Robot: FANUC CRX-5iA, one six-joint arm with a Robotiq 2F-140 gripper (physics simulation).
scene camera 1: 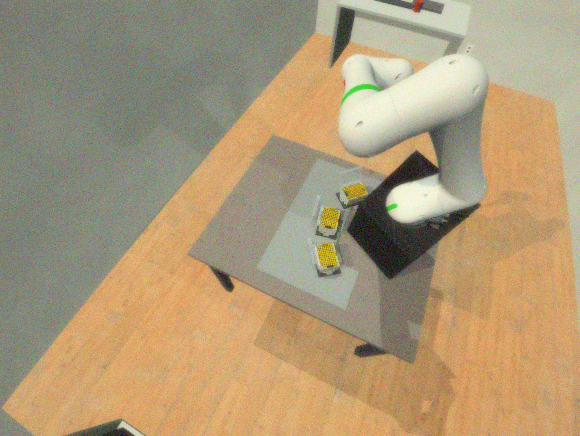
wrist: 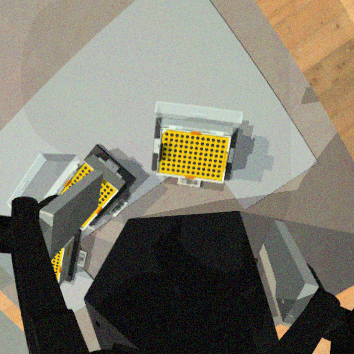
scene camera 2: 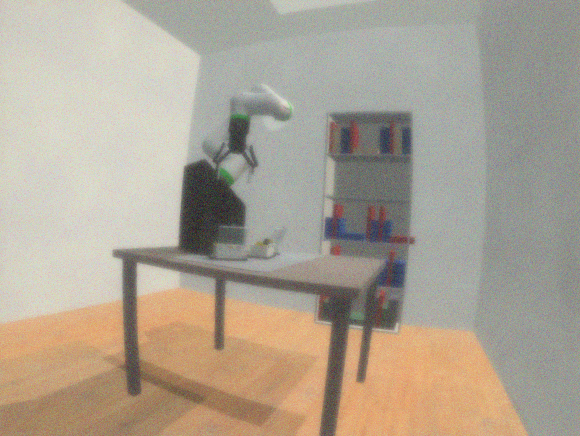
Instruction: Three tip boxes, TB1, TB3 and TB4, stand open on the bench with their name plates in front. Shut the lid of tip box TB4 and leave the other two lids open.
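Pixels of known places: gripper, fingertip midpoint: (wrist: pixel 183 213) (scene camera 2: pixel 233 181); arm's base, origin of the base link: (scene camera 2: pixel 214 187).
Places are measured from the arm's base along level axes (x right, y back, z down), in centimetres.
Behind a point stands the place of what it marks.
Note:
TB4 (scene camera 1: pixel 355 192) @(y -24.1, x 19.4, z 28.0 cm) (scene camera 2: pixel 230 251) (wrist: pixel 194 155) @(y -24.4, x 20.0, z 27.9 cm) is a white tip box with yellow, dotted tip rows; its clear lid (scene camera 1: pixel 350 175) @(y -30.1, x 24.8, z 23.1 cm) (scene camera 2: pixel 232 232) @(y -30.5, x 25.5, z 21.5 cm) (wrist: pixel 199 112) @(y -30.5, x 25.3, z 19.2 cm) stands open at the back. TB1 (scene camera 1: pixel 329 219) @(y -30.2, x -2.7, z 27.9 cm) (scene camera 2: pixel 263 248) (wrist: pixel 107 193) @(y -27.8, x 2.3, z 27.8 cm) is in the middle, lid open. TB3 (scene camera 1: pixel 327 256) @(y -23.5, x -21.5, z 27.9 cm) (wrist: pixel 58 262) @(y -21.8, x -18.0, z 27.9 cm) is at the other end, lid open in scene camera 1; a finger covers much of it in the wrist view. The plates' letters are unreadable. My gripper (scene camera 2: pixel 235 171) @(y -26.2, x 20.9, z -0.3 cm) (wrist: pixel 183 213) @(y -26.2, x 20.9, z -0.3 cm) is open and empty, high above the bench and apart from the boxes. The arm hides it in scene camera 1.
The boxes stand on a pale mat (scene camera 1: pixel 290 250) @(y -41.0, x -24.5, z 33.5 cm) (wrist: pixel 125 60) @(y -45.7, x 19.1, z 33.6 cm) on the grey-brown bench (scene camera 1: pixel 240 210) @(y -75.0, x -16.1, z 33.9 cm) (scene camera 2: pixel 325 272) @(y -69.5, x 20.0, z 33.9 cm). The black pedestal (scene camera 1: pixel 385 245) @(y -2.9, x -10.7, z 15.7 cm) (scene camera 2: pixel 205 215) @(y -9.7, x 17.9, z 15.2 cm) (wrist: pixel 175 275) @(y -14.1, x 9.9, z 13.3 cm) rises close to the plate side of the boxes. A bookshelf (scene camera 2: pixel 324 280) stands behind the bench.

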